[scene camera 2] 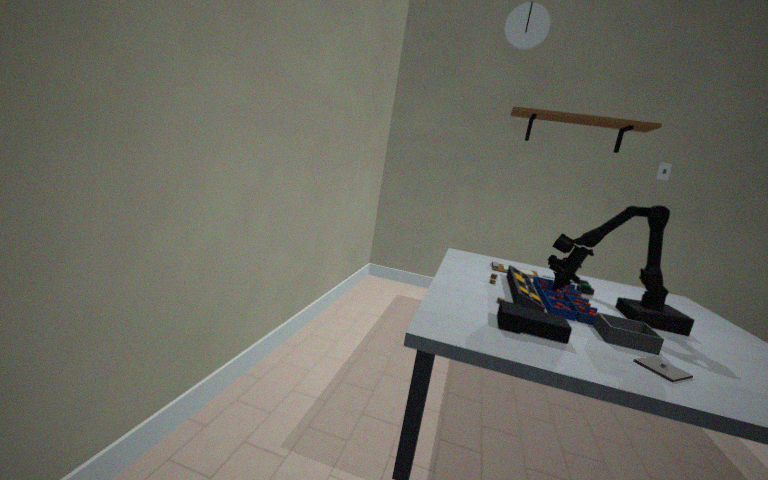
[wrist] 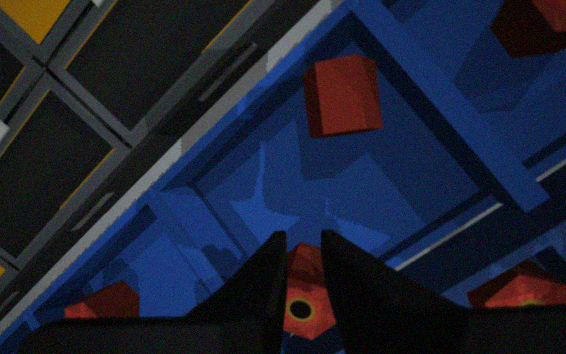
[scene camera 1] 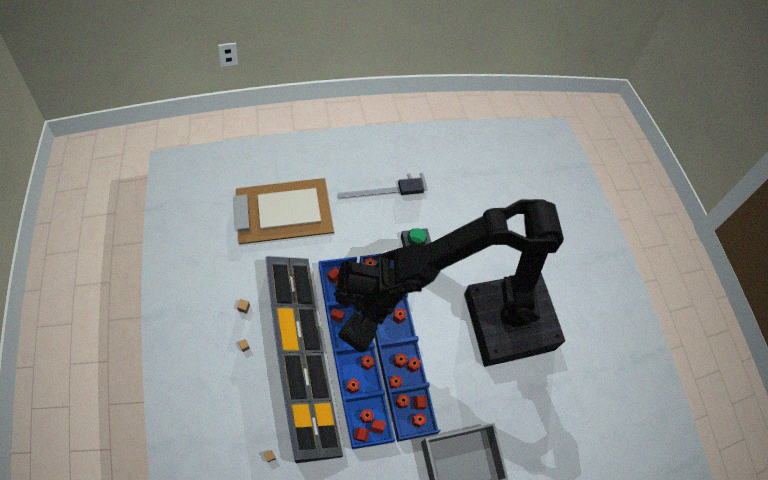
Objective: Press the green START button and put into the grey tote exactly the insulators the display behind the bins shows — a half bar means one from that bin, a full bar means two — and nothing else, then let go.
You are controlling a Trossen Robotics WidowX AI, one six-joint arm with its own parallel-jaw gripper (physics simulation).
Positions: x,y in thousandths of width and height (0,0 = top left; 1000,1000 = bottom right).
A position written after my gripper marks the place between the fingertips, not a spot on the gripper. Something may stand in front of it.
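Note:
There is a display panel (wrist: 448,103) here for me to see. I can see my own gripper too: it appears at (scene camera 1: 464,689), again at (scene camera 2: 721,605), and in the wrist view at (wrist: 536,682).

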